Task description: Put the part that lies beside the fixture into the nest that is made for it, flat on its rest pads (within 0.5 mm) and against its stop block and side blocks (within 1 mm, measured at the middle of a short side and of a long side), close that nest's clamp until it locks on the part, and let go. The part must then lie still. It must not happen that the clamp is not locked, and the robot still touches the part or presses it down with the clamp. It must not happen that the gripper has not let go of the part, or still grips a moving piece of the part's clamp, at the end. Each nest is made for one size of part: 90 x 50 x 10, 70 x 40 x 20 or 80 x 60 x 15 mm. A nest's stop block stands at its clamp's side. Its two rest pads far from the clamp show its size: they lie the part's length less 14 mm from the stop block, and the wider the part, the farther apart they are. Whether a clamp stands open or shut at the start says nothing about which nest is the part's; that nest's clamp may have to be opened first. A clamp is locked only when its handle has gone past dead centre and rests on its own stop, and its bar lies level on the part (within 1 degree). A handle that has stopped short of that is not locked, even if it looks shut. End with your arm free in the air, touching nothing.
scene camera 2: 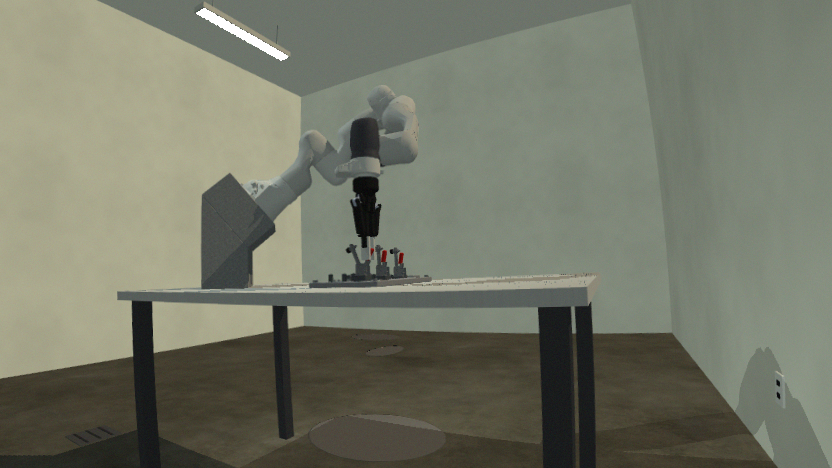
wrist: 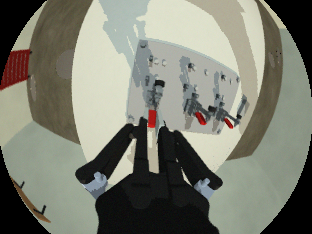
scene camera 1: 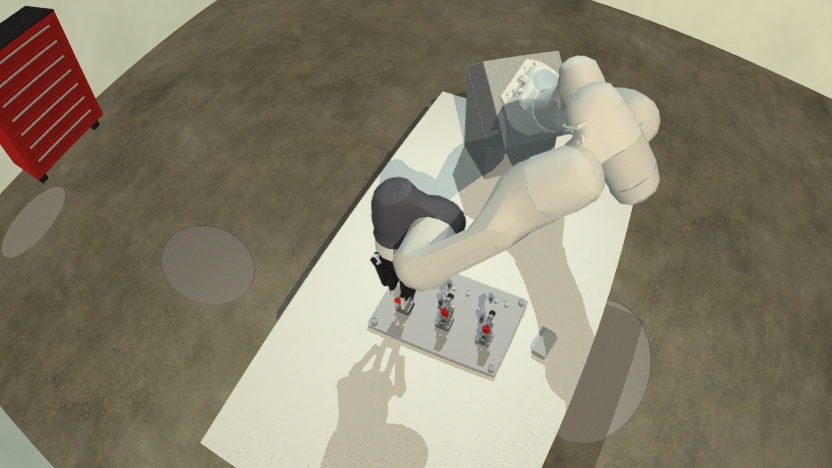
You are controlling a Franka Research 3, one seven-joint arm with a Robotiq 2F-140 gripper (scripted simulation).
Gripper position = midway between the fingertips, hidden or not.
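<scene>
From scene camera 2, I see my gripper point(scene camera 2: 368, 259). Scene camera 1 gives me a grey fixture plate point(scene camera 1: 458, 345). In the wrist view I find both my gripper point(wrist: 151, 114) and the grey fixture plate point(wrist: 175, 73).
</scene>
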